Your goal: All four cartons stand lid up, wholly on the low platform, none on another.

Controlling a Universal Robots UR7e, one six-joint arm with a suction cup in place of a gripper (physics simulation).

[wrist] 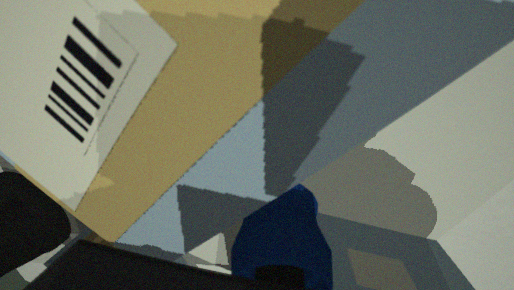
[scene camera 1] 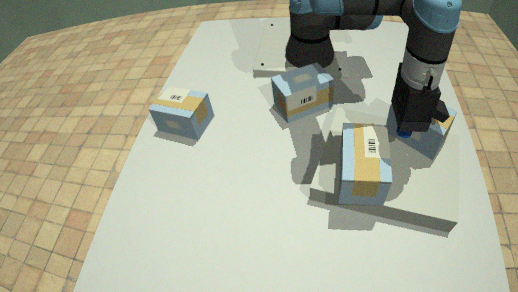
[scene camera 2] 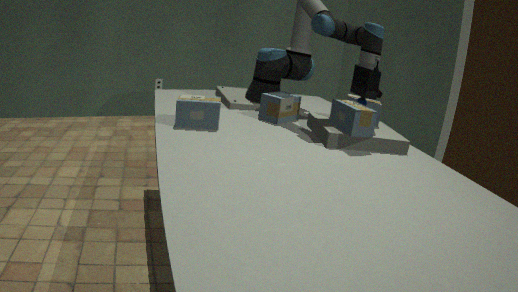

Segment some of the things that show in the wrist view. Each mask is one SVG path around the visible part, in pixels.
My suction cup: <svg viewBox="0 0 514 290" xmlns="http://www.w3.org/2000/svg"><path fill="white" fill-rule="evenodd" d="M310 190L302 184L298 184L243 219L243 224L231 249L231 275L245 277L243 273L251 268L265 265L291 265L303 268L304 272L308 269L320 276L316 284L308 289L333 289L332 251L318 226L316 219L318 203Z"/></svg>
A low platform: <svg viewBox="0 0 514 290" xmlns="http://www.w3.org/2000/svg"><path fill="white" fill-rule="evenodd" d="M244 218L188 253L231 271L231 249ZM514 40L366 141L299 183L313 193L318 203L318 213L437 240L514 180Z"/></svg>
